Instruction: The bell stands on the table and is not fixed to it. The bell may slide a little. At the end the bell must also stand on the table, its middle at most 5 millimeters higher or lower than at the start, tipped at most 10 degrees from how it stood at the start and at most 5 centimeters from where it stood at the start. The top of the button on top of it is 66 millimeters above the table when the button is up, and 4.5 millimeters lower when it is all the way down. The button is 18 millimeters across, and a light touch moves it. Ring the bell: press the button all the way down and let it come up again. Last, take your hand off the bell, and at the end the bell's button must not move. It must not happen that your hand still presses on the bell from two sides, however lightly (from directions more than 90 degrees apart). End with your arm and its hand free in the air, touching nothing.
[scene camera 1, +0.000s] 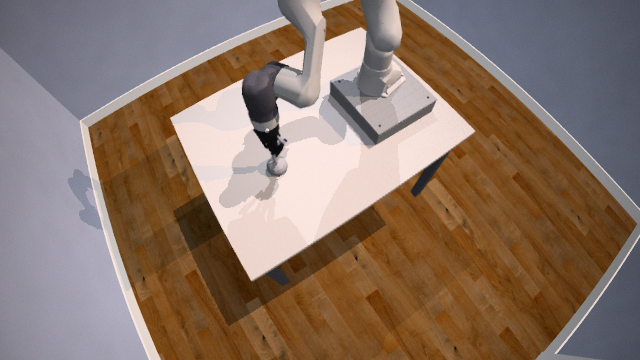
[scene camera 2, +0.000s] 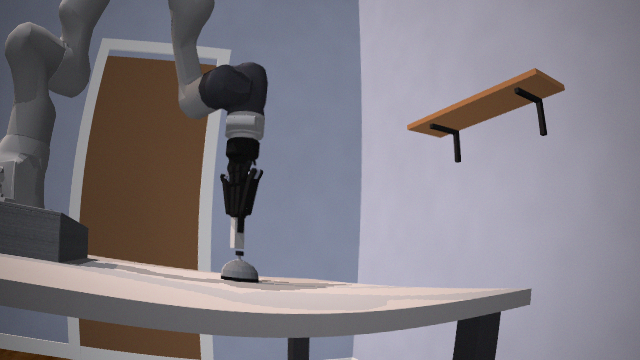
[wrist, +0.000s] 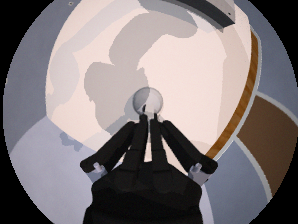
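Observation:
My gripper is visible at (scene camera 2: 237, 248) and (wrist: 150, 110). A bell (scene camera 2: 238, 270) is also visible.

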